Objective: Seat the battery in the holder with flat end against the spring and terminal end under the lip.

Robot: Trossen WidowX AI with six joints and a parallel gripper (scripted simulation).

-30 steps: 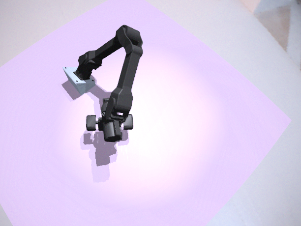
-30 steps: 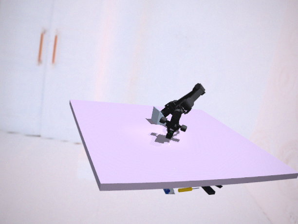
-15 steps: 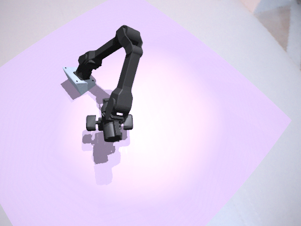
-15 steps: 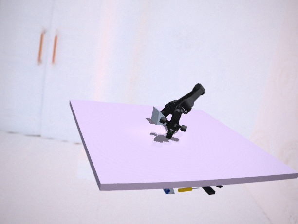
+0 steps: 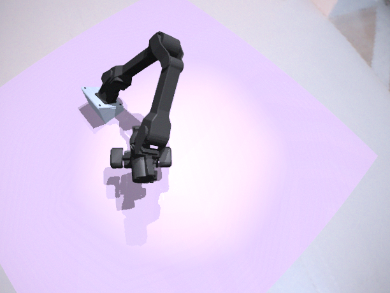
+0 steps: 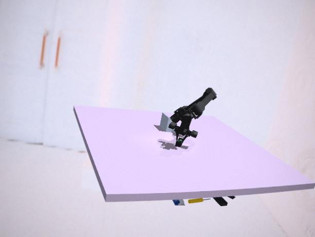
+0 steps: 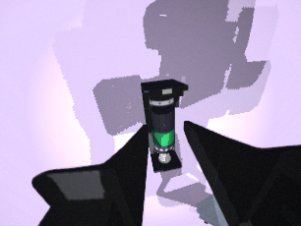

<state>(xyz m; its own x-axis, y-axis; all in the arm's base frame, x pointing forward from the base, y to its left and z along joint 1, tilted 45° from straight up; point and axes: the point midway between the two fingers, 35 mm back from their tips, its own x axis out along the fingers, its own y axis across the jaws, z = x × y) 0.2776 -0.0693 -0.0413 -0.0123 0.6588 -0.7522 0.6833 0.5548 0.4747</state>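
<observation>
Now: the battery right at my gripper tip.
</observation>
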